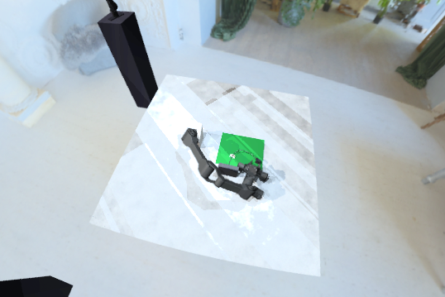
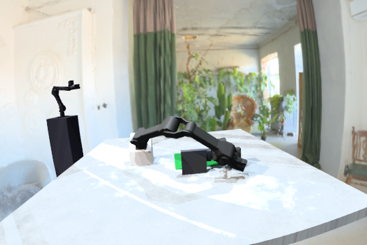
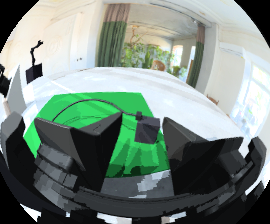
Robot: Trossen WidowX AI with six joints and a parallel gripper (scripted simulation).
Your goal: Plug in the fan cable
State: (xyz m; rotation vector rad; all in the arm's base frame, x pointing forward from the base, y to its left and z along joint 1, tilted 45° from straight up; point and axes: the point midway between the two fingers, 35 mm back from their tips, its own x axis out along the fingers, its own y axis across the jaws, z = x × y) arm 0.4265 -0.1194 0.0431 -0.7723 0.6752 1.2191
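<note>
Now: gripper tip 20 mm short of the dark plug, 20 mm to the right of it and 40 mm above it. Also, from my gripper tip: white header 150 mm behind, 30 mm to the left, 60 mm below; then green board 100 mm behind, 80 mm to the left, 80 mm below; then black fan 160 mm behind, 90 mm to the right.
</note>
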